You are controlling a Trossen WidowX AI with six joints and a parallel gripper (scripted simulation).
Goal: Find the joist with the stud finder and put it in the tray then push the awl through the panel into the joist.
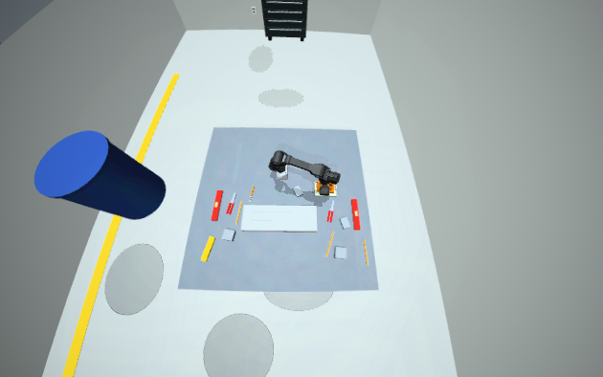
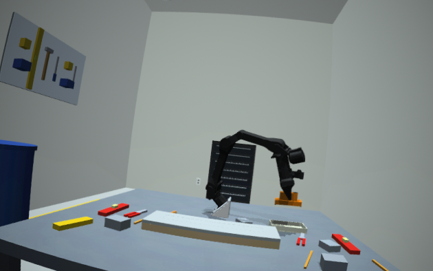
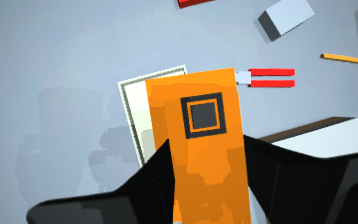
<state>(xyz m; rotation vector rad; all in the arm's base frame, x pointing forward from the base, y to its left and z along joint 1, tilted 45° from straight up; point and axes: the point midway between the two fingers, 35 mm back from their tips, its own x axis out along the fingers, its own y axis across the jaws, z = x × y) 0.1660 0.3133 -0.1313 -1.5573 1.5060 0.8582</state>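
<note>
My gripper tip is 40 mm past the tray, 10 mm to the right of it and 140 mm above it. From my gripper tip the other things lie so: awl 40 mm ahead, 550 mm to the right, 140 mm below; orange stud finder 10 mm to the left, 20 mm above; yellow bar 440 mm ahead, 780 mm to the right, 140 mm below.
</note>
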